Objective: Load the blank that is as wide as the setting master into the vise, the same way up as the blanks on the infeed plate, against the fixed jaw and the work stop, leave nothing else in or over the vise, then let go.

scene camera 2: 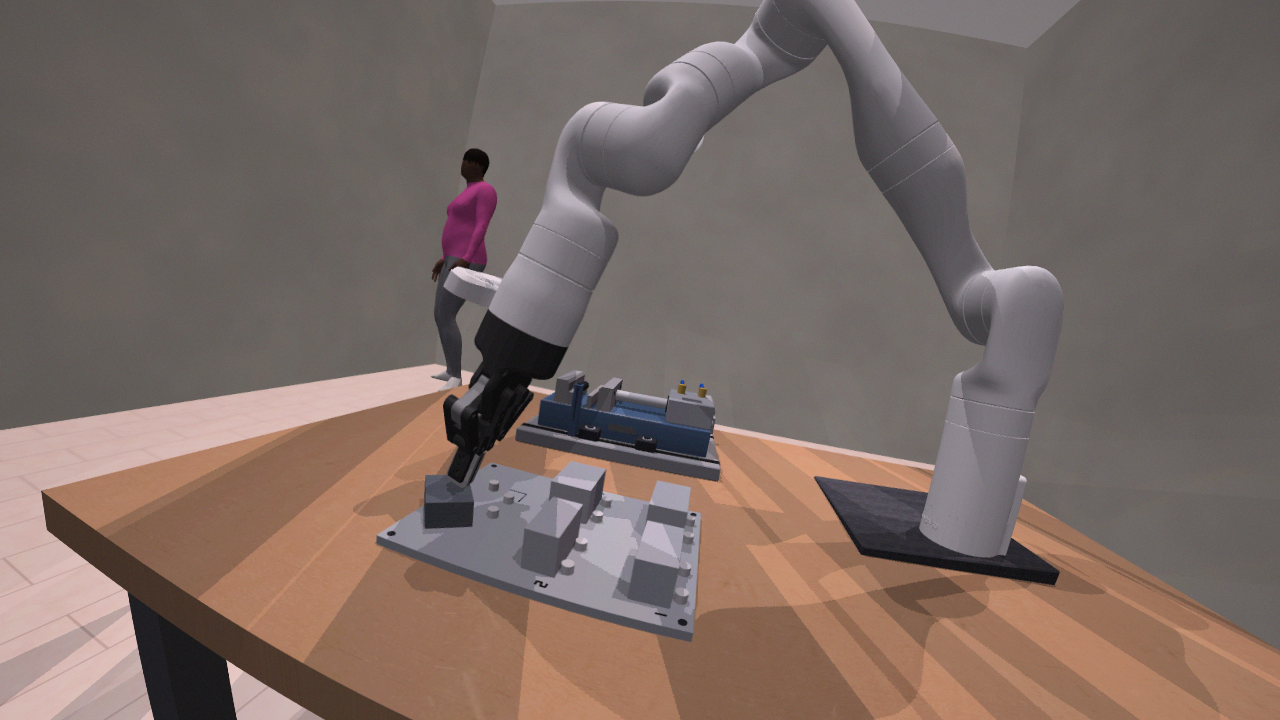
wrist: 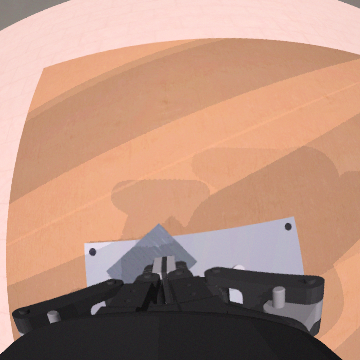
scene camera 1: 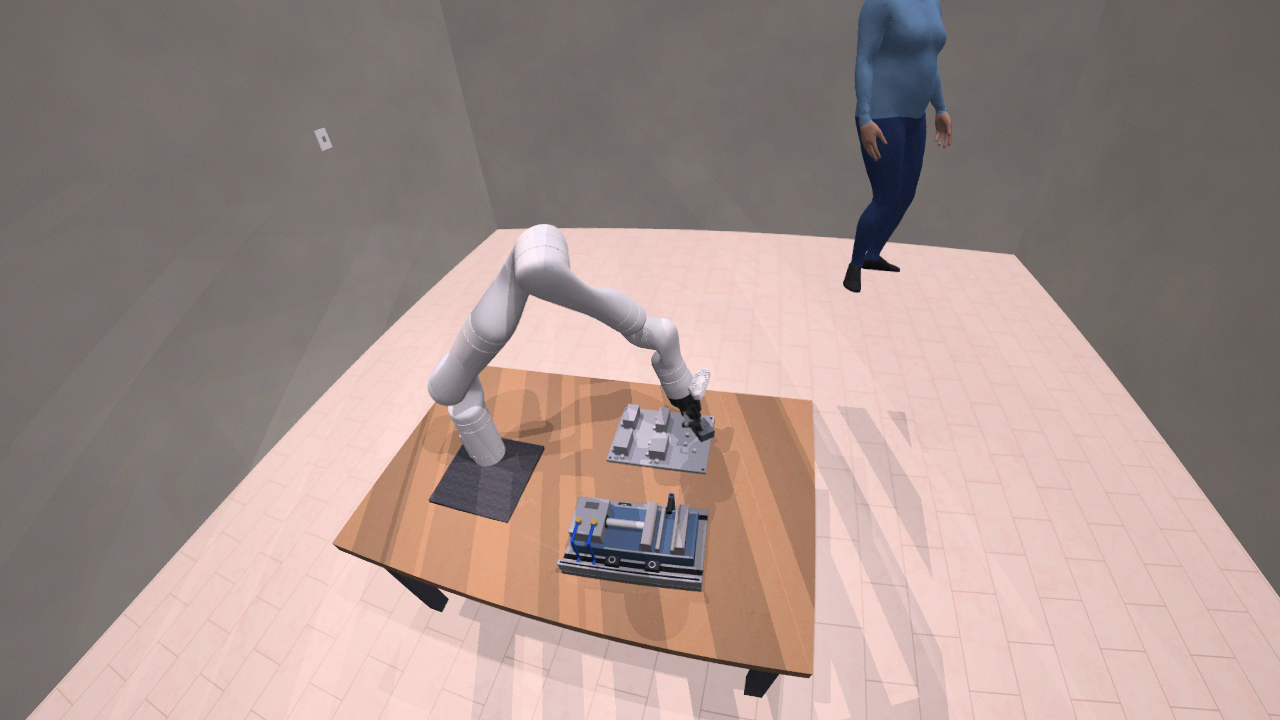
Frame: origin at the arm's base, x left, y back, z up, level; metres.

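Seen in the pictures: gripper, fingertip midpoint: [scene camera 2: 458,481] [wrist: 166,269] [scene camera 1: 701,429]; arm's base at its link origin: [scene camera 2: 957,538] [scene camera 1: 489,452].
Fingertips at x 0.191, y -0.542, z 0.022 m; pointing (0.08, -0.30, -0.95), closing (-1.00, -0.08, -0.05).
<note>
Offsets run from my fingertips to a thing's top centre. "spot": to the spot under its first point.
The grey infeed plate @(dx -0.026, dy +0.099, dz -0.027 m) [scene camera 1: 682,463] [scene camera 2: 495,546] [wrist: 250,243] lies on the table with several light grey blanks such as one [scene camera 1: 657,447] [scene camera 2: 552,536] standing between pegs. A darker grey block @(dx +0.012, dy -0.002, dz -0.002 m) [scene camera 1: 707,432] [scene camera 2: 447,509] [wrist: 139,251] sits turned at an angle on the plate's far corner. My gripper [scene camera 1: 699,423] [scene camera 2: 460,475] [wrist: 166,269] is shut and empty, and its tips rest on top of this block. The blue vise @(dx -0.333, dy +0.076, dz +0.064 m) [scene camera 1: 623,539] [scene camera 2: 616,423] stands apart from the plate, with its jaws [scene camera 1: 650,525] open and nothing between them.
A black post @(spot: dx -0.268, dy +0.013, dz +0.060 m) [scene camera 1: 670,502] stands up at the vise's far side. The arm's base stands on a dark mat [scene camera 1: 487,493] [scene camera 2: 880,515]. A person in blue [scene camera 1: 896,143] stands on the floor beyond the table; scene camera 2 shows a person in pink [scene camera 2: 467,236].
</note>
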